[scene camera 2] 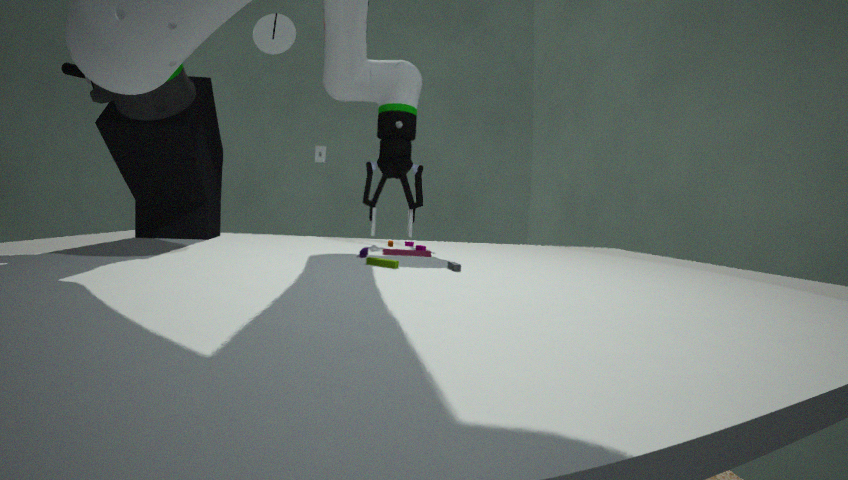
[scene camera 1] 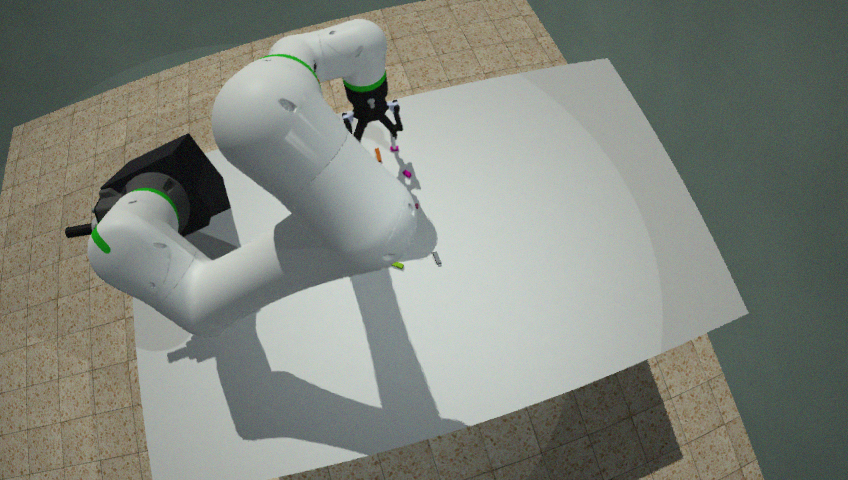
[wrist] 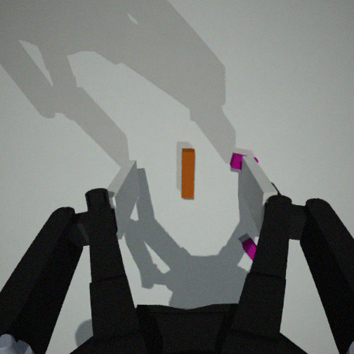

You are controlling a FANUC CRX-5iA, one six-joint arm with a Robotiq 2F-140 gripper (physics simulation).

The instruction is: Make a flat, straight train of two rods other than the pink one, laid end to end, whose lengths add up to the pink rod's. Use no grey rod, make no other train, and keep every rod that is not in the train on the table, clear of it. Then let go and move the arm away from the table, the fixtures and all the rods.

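Frame: origin at the arm's base, x ahead, y left, z up, level; millimetres.
Where they show: gripper, fingertip midpoint: (scene camera 2: 391, 235) (scene camera 1: 377, 149); arm's base, origin of the base link: (scene camera 2: 156, 97) (scene camera 1: 155, 207).
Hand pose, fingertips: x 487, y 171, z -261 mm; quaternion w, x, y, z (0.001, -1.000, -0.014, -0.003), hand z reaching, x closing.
Things, the pixels of their top centre, and the offset from my fingertips. Level surfaces: height alone.
- orange rod, middle of its top: (scene camera 2: 390, 241) (scene camera 1: 378, 154) dx -2, dy -6, dz -13 mm
- second magenta rod, middle of its top: (scene camera 2: 420, 245) (scene camera 1: 407, 173) dx +59, dy -83, dz -13 mm
- pink rod, middle of its top: (scene camera 2: 407, 250) (scene camera 1: 400, 208) dx +19, dy -177, dz -13 mm
- purple rod, middle of its top: (scene camera 2: 364, 249) dx -61, dy -198, dz -13 mm
- lime rod, middle of its top: (scene camera 2: 382, 259) (scene camera 1: 392, 262) dx -33, dy -312, dz -13 mm
- grey rod, middle of its top: (scene camera 2: 454, 263) (scene camera 1: 437, 257) dx +72, dy -327, dz -13 mm
- white table, its level: dz -23 mm
My gripper (scene camera 1: 376, 141) (scene camera 2: 391, 234) (wrist: 189, 174) is open and empty, pointing down above the table, its fingers on either side of and above the orange rod (scene camera 1: 377, 154) (scene camera 2: 390, 243) (wrist: 188, 174). One magenta rod (scene camera 1: 394, 148) (scene camera 2: 409, 243) (wrist: 236, 161) lies by the right finger, which partly hides it in the wrist view. A second magenta rod (scene camera 1: 407, 173) (scene camera 2: 420, 248) (wrist: 249, 248) lies slanted nearby. The pink rod (scene camera 1: 417, 205) (scene camera 2: 407, 252) is mostly hidden by the arm in scene camera 1. The purple rod (scene camera 2: 363, 252) and lime rod (scene camera 1: 398, 265) (scene camera 2: 382, 262) lie apart from it.
A grey rod (scene camera 1: 437, 259) (scene camera 2: 454, 266) lies near the lime rod. The arm's elbow hangs over the rods in scene camera 1. The black robot base (scene camera 1: 199, 178) (scene camera 2: 178, 178) stands at the side of the white table (scene camera 1: 535, 237) (scene camera 2: 595, 333).
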